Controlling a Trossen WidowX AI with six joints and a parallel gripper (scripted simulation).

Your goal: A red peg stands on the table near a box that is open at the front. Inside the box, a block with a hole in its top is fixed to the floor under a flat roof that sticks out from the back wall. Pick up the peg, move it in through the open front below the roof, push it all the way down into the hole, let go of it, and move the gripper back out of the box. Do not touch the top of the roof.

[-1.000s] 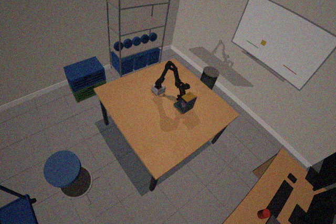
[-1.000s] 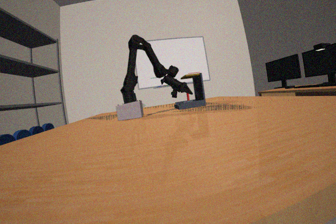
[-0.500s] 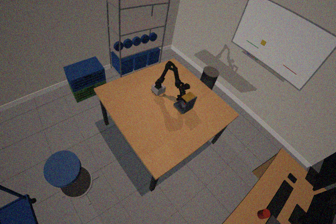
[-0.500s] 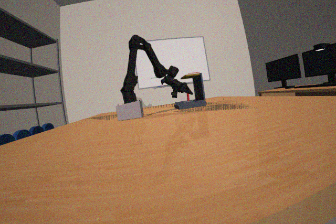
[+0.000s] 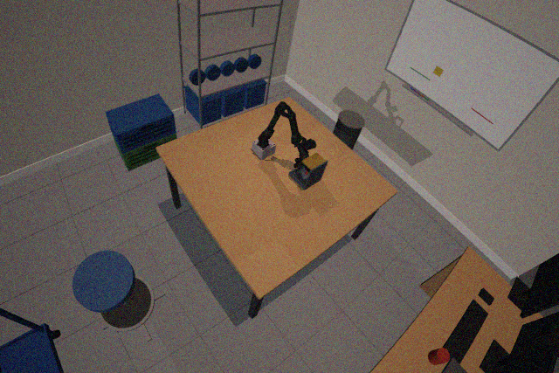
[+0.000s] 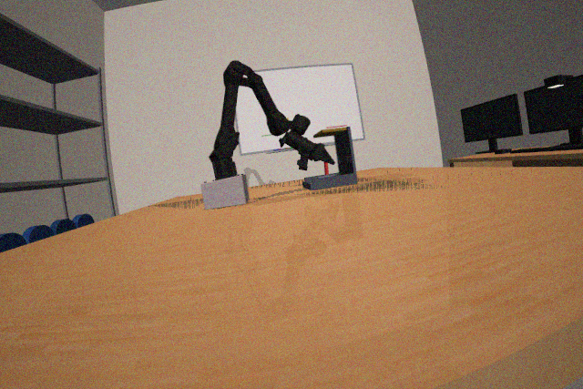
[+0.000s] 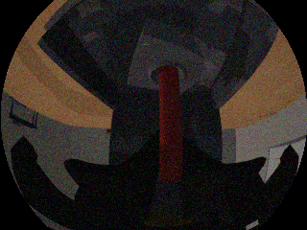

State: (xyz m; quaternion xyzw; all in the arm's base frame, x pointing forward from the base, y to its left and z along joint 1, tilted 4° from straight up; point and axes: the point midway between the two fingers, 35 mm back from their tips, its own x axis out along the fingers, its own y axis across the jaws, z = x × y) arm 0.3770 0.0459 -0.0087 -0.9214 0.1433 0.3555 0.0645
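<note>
Right now the red peg is 3 cm behind my gripper tip, 1 cm to the left of it and 1 cm below it. The rest, counted from my gripper tip: yellow roof 12 cm above, 1 cm behind; then box back wall 4 cm ahead, 3 cm above, 1 cm to the right.
</note>
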